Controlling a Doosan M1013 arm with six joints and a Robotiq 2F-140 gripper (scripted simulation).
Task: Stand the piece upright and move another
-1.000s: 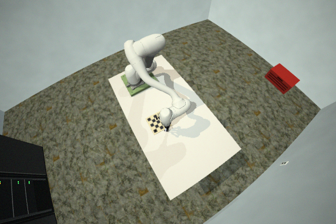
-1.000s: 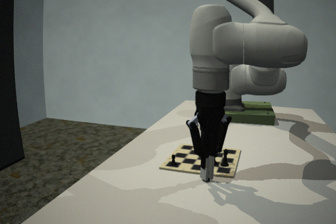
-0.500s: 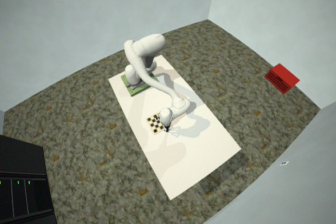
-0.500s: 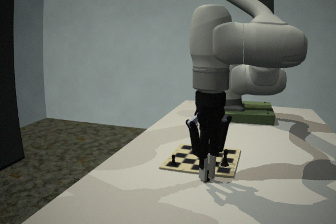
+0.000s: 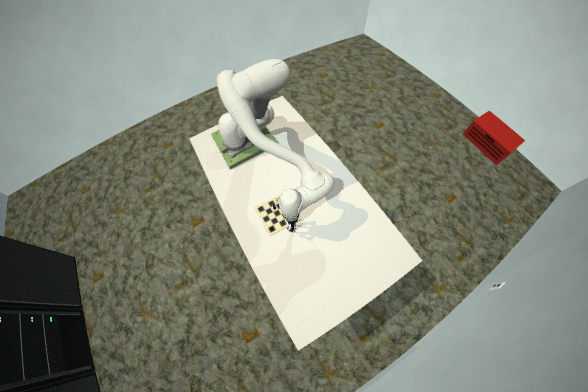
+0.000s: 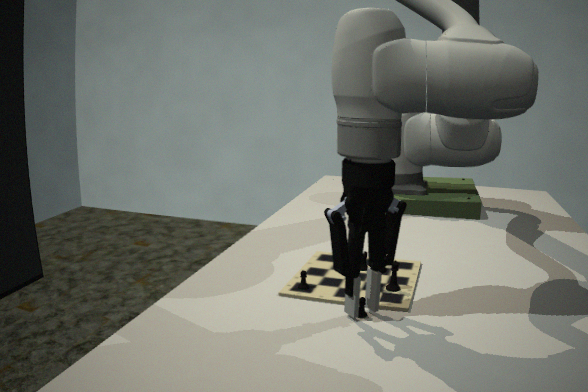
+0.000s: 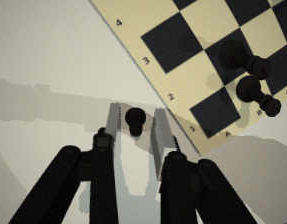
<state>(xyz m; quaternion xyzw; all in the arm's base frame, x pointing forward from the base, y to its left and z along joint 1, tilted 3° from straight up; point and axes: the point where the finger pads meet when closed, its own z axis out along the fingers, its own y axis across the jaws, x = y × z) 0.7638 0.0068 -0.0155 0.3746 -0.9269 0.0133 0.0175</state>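
Right now my hand is 220 mm past the white piece, 10 mm to the right of it and 10 mm above it. From my hand the other things lie so: chessboard 140 mm behind, 40 mm below, 30 mm to the right; then black rook 180 mm behind, 30 mm to the right, 20 mm below.
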